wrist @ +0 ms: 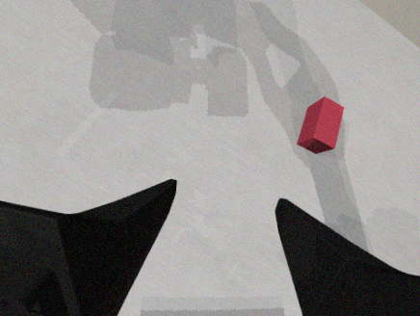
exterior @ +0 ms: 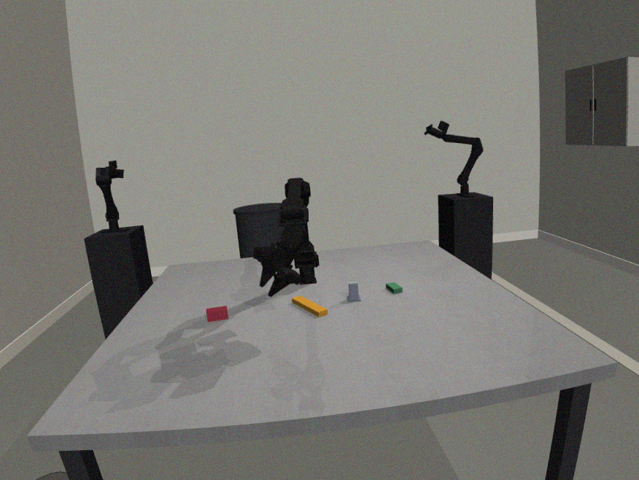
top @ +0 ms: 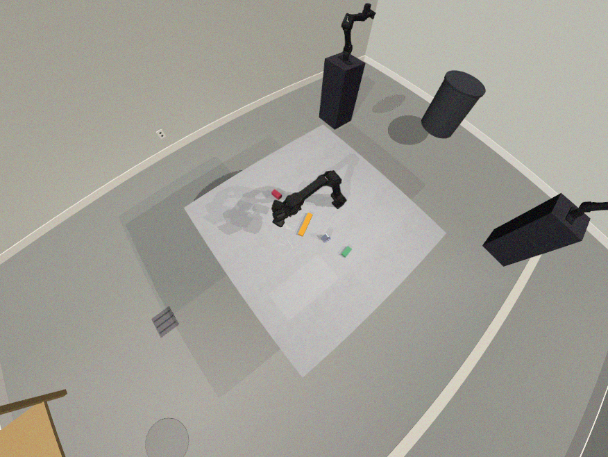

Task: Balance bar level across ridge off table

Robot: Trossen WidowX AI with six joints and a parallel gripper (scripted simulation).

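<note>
My gripper tip is 13 cm to the right of the orange bar, 10 cm past it and 10 cm above it. From my gripper tip the other things lie so: red block (17 cm to the right, 9 cm below, 9 cm behind); then green block (43 cm to the left, 18 cm behind, 10 cm below).
</note>
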